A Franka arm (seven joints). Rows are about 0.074 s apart.
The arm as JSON. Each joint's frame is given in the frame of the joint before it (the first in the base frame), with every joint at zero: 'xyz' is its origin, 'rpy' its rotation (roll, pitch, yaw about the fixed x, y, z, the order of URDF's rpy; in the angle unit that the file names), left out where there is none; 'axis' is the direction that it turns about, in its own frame. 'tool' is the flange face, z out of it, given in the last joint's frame.
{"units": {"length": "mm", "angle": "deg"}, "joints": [
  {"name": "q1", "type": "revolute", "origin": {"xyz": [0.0, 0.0, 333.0]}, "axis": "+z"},
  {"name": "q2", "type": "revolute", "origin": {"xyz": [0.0, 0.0, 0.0], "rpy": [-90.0, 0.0, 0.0]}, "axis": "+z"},
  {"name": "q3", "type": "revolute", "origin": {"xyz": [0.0, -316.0, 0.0], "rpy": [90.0, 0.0, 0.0]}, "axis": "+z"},
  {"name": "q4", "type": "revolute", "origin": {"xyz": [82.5, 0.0, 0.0], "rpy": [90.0, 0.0, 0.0]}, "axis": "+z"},
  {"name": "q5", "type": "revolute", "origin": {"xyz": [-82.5, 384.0, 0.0], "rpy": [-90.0, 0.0, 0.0]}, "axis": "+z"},
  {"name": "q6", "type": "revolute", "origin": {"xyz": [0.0, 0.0, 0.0], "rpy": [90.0, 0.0, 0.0]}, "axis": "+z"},
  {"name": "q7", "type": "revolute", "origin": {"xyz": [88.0, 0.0, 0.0], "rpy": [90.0, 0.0, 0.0]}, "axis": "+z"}
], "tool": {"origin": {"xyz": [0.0, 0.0, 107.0]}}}
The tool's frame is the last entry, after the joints.
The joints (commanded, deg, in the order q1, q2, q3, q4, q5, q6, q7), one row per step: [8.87 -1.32 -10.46 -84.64 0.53 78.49 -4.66]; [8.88 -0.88 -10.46 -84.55 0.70 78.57 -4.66]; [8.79 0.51 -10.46 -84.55 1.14 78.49 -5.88]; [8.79 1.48 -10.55 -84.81 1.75 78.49 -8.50]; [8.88 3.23 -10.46 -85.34 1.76 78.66 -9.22]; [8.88 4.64 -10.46 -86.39 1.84 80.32 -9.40]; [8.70 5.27 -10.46 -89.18 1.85 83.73 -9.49]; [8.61 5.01 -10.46 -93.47 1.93 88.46 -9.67]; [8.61 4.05 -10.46 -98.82 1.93 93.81 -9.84]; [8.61 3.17 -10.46 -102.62 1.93 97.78 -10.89]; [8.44 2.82 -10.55 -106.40 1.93 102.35 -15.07]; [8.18 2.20 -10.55 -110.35 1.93 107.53 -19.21]
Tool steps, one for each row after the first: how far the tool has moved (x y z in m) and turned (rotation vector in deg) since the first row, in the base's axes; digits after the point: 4 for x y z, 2 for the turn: [0.0026 0.0008 -0.0032 0.10 0.26 0.03]; [0.0102 0.0021 -0.0160 0.44 1.68 1.20]; [0.0153 0.0034 -0.0269 1.21 2.81 3.76]; [0.0244 0.0064 -0.0473 1.12 4.90 4.62]; [0.0339 0.0074 -0.0671 1.02 5.68 4.74]; [0.0410 0.0056 -0.0913 0.94 5.68 4.54]; [0.0438 0.0039 -0.1175 1.04 4.97 4.48]; [0.0415 0.0025 -0.1448 1.14 4.02 4.49]; [0.0382 0.0016 -0.1620 1.31 2.95 5.41]; [0.0364 -0.0016 -0.1834 1.66 1.72 9.19]; [0.0332 -0.0048 -0.2026 1.85 -0.21 12.92]
